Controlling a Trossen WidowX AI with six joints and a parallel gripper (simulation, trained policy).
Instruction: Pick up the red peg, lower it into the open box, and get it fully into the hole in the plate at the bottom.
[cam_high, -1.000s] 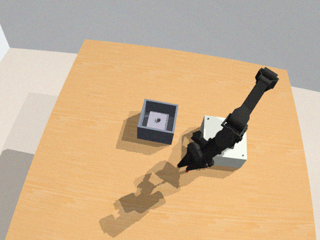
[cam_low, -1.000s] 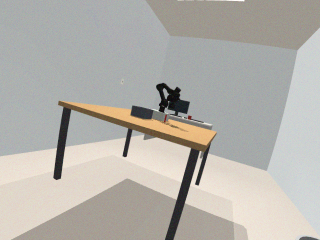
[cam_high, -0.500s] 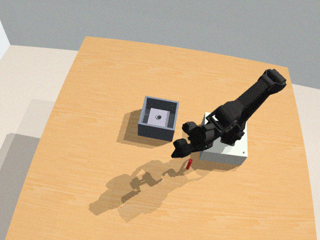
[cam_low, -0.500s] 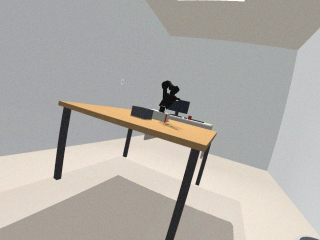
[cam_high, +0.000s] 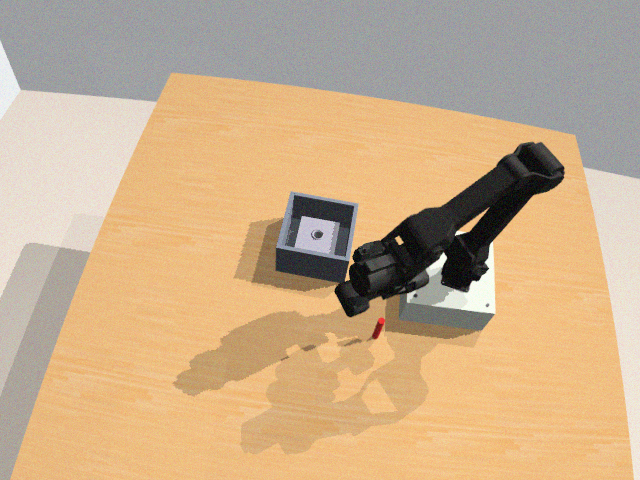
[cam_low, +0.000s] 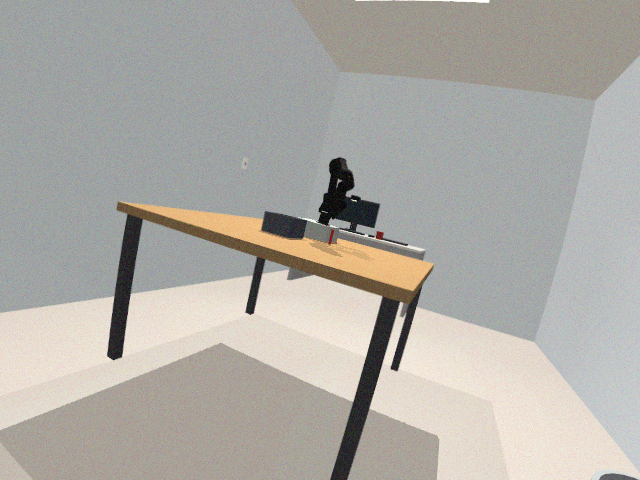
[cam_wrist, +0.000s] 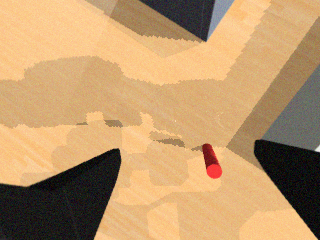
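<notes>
The red peg lies 9 cm below my gripper tip, 4 cm behind it and 1 cm to the left of it. Also, from my gripper tip: pale plate (16 cm to the right, 15 cm ahead, 8 cm below); grey box (16 cm to the right, 15 cm ahead, 10 cm below).
</notes>
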